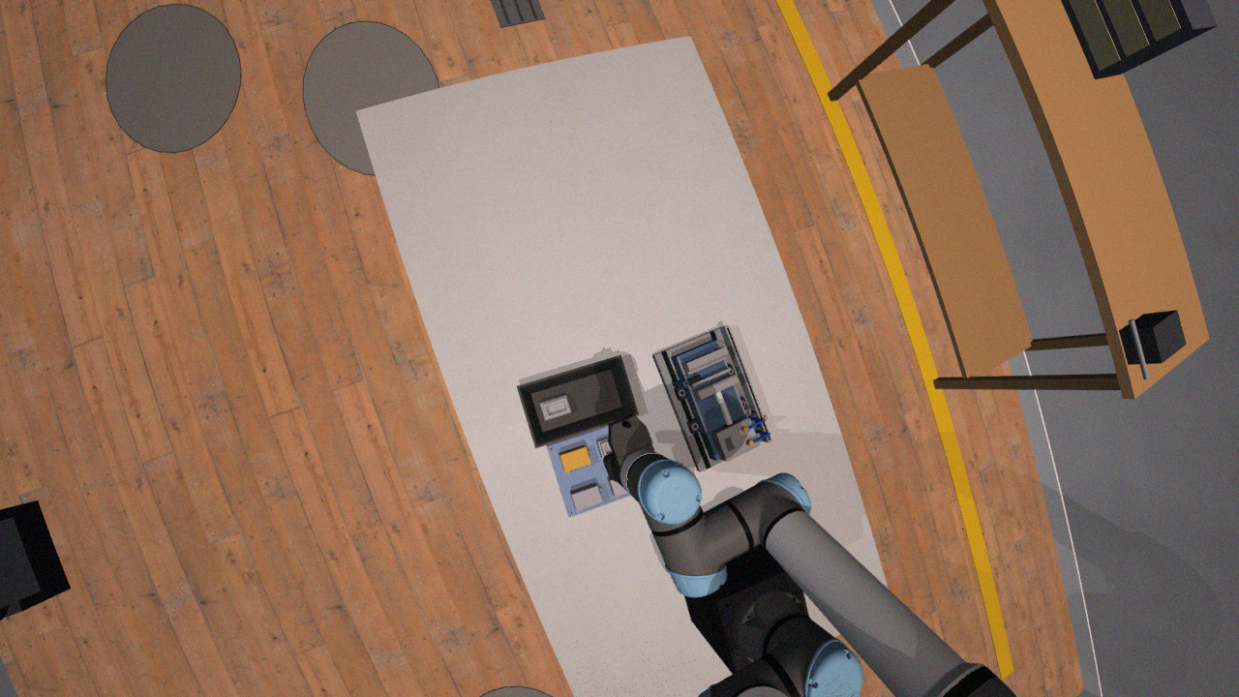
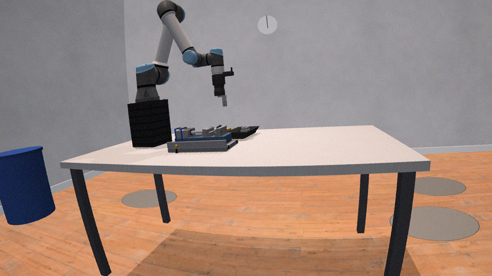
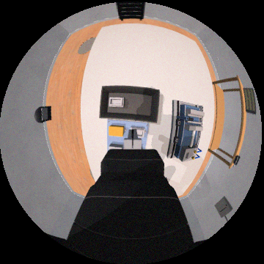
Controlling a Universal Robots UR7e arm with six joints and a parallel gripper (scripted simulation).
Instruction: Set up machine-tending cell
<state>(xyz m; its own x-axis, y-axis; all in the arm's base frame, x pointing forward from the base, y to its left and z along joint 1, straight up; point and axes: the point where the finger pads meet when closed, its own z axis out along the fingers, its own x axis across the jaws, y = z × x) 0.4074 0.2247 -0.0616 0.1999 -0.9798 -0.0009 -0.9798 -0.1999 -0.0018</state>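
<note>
The brass blank lies 170 mm below my hand, 60 mm to the left of it and 40 mm behind it. Round my hand: vise (280 mm to the right, 160 mm below, 20 mm ahead).
</note>
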